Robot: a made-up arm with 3 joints. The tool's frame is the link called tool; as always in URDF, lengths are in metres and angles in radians.
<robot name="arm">
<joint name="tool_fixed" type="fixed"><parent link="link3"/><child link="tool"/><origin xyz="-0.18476 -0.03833 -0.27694" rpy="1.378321 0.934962 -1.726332"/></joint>
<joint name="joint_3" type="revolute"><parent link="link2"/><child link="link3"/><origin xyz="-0.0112 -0.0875 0.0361" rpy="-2.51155 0.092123 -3.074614"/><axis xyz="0 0 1"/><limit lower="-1.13" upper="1.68"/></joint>
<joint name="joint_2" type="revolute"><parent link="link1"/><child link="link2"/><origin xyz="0.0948 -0.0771 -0.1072" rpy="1.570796 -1.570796 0"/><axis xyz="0 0 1"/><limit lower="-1.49" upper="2.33"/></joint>
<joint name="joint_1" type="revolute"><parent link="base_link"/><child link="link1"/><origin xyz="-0.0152 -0.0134 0.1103" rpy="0 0 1.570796"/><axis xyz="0 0 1"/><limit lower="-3.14" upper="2.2"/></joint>
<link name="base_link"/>
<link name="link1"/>
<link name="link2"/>
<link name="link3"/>
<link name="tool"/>
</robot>
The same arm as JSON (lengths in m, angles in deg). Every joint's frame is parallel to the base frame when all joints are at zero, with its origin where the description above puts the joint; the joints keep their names.
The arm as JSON. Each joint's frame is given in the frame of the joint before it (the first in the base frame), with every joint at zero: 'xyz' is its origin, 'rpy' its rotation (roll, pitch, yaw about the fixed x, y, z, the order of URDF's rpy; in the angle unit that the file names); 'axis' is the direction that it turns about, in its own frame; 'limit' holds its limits. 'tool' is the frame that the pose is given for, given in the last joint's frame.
{"units": {"length": "m", "angle": "deg"}, "joints": [{"name": "joint_1", "type": "revolute", "origin": {"xyz": [-0.0152, -0.0134, 0.1103], "rpy": [0.0, 0.0, 0.0]}, "axis": [0.0, 0.0, 1.0], "limit": {"lower": -179.91, "upper": 126.05}}, {"name": "joint_2", "type": "revolute", "origin": {"xyz": [0.0771, 0.0948, -0.1072], "rpy": [0.0, 0.0, 0.0]}, "axis": [1.0, 0.0, 0.0], "limit": {"lower": -85.37, "upper": 133.5}}, {"name": "joint_3", "type": "revolute", "origin": {"xyz": [0.0361, 0.0875, -0.0112], "rpy": [0.0, 0.0, 0.0]}, "axis": [-0.804576, 0.582883, 0.113597], "limit": {"lower": -64.74, "upper": 96.26}}], "tool": {"origin": {"xyz": [0.2623, -0.1427, 0.1521], "rpy": [0.0, 0.0, 0.0]}}}
